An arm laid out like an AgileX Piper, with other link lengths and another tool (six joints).
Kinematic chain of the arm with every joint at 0, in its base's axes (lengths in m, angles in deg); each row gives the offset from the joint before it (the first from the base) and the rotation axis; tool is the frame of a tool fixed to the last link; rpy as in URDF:
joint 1: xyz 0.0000 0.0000 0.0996 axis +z
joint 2: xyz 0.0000 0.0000 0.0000 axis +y
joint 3: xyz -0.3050 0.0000 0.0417 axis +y
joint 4: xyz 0.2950 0.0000 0.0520 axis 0.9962 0 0.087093
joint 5: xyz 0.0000 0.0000 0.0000 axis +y
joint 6: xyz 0.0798 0.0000 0.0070 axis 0.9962 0 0.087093
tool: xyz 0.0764 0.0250 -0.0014 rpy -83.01 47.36 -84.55
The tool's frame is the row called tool.
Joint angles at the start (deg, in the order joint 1, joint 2, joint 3, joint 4, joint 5, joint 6):
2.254, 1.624, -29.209, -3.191, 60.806, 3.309
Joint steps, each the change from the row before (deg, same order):
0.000, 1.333, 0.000, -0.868, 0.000, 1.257
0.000, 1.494, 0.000, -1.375, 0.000, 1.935
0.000, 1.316, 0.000, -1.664, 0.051, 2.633
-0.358, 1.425, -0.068, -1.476, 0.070, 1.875
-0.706, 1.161, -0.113, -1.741, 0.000, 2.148
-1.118, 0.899, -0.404, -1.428, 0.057, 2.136
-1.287, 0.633, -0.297, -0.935, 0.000, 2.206
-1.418, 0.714, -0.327, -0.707, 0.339, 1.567
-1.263, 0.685, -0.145, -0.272, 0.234, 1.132
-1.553, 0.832, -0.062, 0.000, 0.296, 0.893
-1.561, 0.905, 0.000, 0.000, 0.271, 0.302
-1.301, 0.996, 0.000, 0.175, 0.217, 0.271
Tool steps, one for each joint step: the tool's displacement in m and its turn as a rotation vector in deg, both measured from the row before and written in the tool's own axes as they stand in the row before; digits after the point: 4 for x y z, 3 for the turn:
0.0007, -0.0018, 0.0042, -0.266, 1.482, 0.770
0.0011, -0.0028, 0.0049, 0.019, 1.867, 1.169
0.0013, -0.0034, 0.0044, 0.367, 1.892, 1.710
0.0012, -0.0035, 0.0045, 0.486, 2.024, 1.202
0.0014, -0.0048, 0.0037, 1.167, 1.989, 1.556
0.0004, -0.0057, 0.0015, 1.510, 1.630, 1.999
0.0001, -0.0048, 0.0011, 1.381, 1.296, 2.426
0.0008, -0.0041, 0.0012, 1.146, 1.602, 1.968
0.0007, -0.0025, 0.0018, 0.684, 1.390, 1.631
0.0011, -0.0019, 0.0026, 0.531, 1.685, 1.661
0.0015, -0.0017, 0.0031, 0.483, 1.777, 1.071
0.0009, -0.0010, 0.0033, 0.145, 1.620, 0.966

